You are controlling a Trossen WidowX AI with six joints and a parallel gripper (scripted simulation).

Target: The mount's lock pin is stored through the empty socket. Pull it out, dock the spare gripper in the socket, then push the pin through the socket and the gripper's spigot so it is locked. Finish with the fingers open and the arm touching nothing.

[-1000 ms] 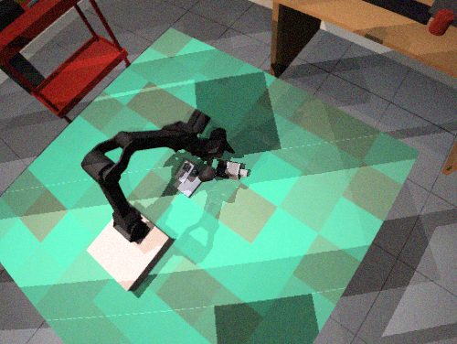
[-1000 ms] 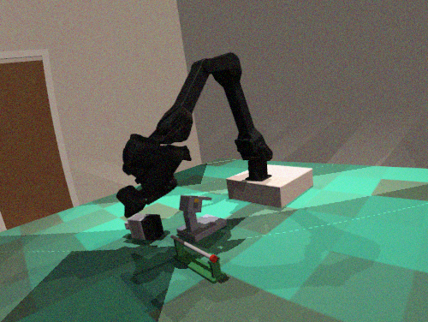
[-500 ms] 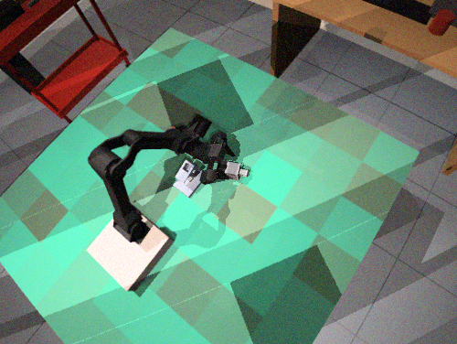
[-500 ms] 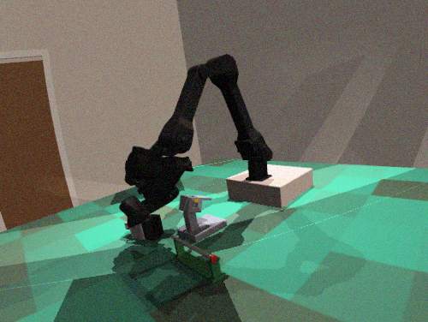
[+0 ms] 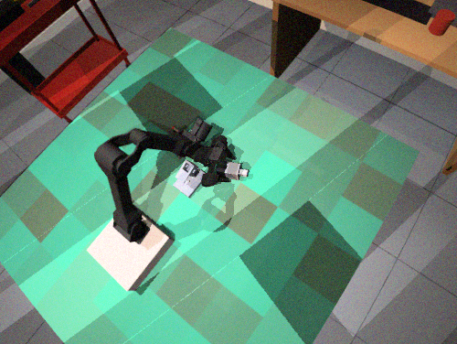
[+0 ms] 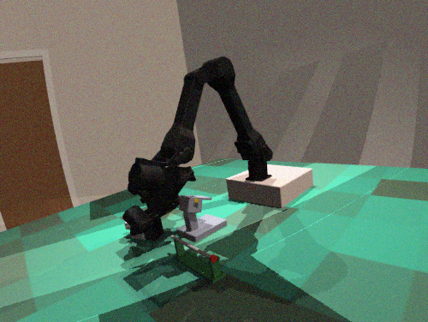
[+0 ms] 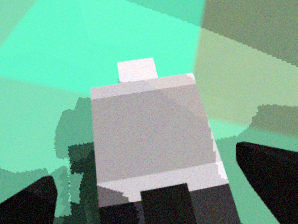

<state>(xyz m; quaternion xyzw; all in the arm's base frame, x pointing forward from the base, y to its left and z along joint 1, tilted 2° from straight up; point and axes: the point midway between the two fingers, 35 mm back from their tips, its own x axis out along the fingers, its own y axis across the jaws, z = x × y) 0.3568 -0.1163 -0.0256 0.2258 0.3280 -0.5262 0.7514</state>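
Right now the spare gripper is right at my gripper tip. Also, from my gripper tip: grey mount (12 cm to the left, 10 cm behind, 2 cm above); green pin rest (23 cm to the left, 2 cm ahead).
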